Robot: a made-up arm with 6 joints.
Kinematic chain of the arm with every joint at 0, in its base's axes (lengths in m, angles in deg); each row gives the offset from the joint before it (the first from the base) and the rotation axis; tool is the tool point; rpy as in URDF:
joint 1: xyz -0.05 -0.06 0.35 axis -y
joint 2: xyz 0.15 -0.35 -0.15 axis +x
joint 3: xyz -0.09 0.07 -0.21 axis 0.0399 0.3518 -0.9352
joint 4: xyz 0 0.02 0.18 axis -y
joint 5: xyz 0 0.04 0.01 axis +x
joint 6: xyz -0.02 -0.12 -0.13 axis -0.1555 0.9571 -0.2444
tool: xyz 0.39 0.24 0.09 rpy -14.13 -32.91 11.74
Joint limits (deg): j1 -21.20..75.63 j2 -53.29..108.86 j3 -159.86..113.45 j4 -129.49..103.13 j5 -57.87..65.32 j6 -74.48..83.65
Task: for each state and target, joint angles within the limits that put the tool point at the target. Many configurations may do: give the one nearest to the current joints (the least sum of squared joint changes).
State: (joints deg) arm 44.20 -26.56 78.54 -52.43 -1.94 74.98
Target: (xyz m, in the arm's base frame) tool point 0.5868 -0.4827 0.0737
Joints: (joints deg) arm 70.56 -35.04 78.69 -45.01 -7.02 56.12
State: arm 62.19 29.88 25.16 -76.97 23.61 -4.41
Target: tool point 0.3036 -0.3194 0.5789
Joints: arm 55.73 33.95 12.66 -59.77 34.75 -42.78
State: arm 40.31 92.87 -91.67 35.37 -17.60 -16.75
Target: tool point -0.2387 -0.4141 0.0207
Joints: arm 42.06 90.01 -106.82 29.85 -31.02 -34.41
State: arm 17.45 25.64 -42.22 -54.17 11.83 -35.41
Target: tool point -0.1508 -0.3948 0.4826
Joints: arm 23.16 41.01 -54.70 -34.57 21.22 -64.85
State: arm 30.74 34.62 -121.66 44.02 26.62 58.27
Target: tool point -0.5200 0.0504 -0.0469
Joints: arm -19.49 45.74 -136.81 6.29 51.71 83.65
